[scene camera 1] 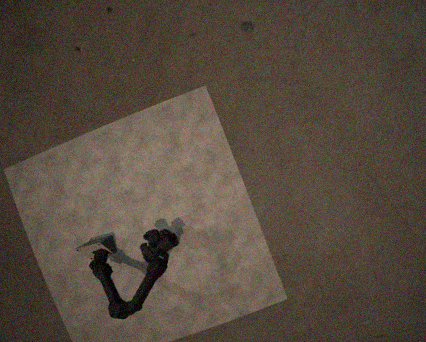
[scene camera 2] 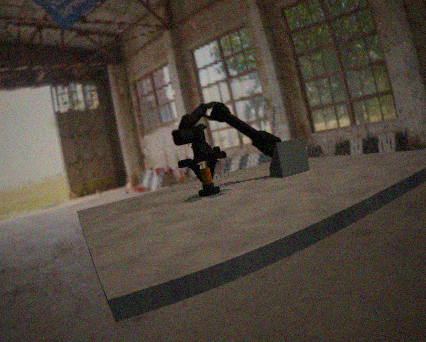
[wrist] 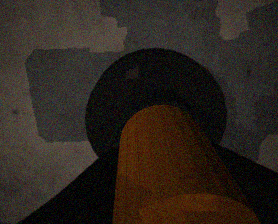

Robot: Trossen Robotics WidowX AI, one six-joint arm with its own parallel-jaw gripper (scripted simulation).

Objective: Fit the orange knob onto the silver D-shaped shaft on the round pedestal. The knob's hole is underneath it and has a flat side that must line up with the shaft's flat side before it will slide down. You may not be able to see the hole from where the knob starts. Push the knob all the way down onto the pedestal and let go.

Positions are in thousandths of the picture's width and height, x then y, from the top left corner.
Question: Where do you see a dark round pedestal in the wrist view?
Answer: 545, 342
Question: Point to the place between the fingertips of my gripper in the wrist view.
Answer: At 588, 690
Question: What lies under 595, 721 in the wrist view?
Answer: An orange knob.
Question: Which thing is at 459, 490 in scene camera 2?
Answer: My gripper.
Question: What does my gripper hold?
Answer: An orange knob.
